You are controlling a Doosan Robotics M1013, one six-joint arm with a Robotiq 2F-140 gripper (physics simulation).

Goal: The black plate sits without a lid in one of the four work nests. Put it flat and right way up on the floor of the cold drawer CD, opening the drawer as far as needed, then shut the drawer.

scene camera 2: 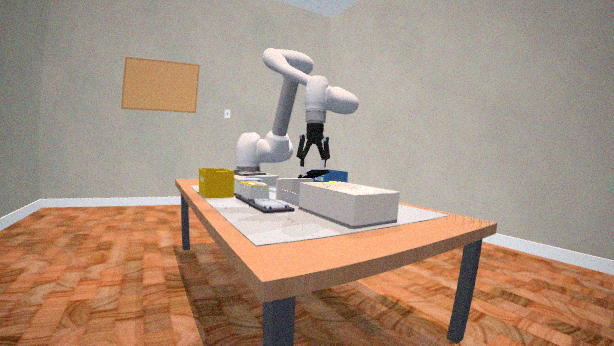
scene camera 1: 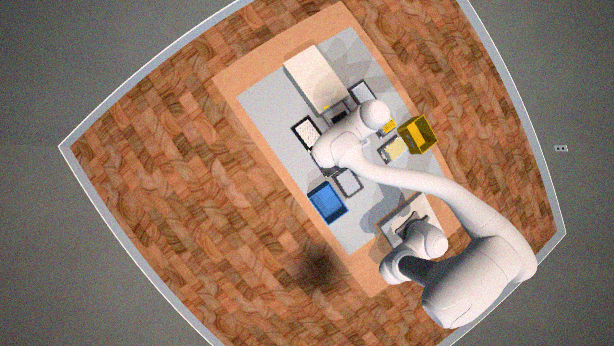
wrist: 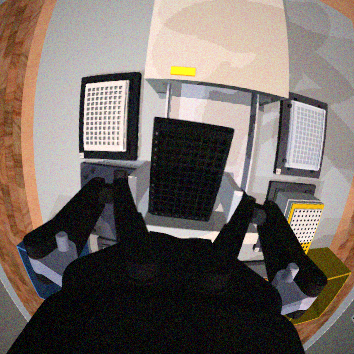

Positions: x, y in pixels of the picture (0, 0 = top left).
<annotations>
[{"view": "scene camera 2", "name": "my gripper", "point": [312, 175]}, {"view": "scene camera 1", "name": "cream cabinet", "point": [314, 79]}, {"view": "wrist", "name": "my gripper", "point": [185, 177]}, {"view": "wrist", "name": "black plate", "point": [187, 160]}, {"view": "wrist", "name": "white plate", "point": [105, 103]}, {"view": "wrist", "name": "yellow-topped rack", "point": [302, 211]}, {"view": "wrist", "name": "clear-lidded plate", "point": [306, 122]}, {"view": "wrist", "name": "cream cabinet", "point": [217, 69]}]
</annotations>
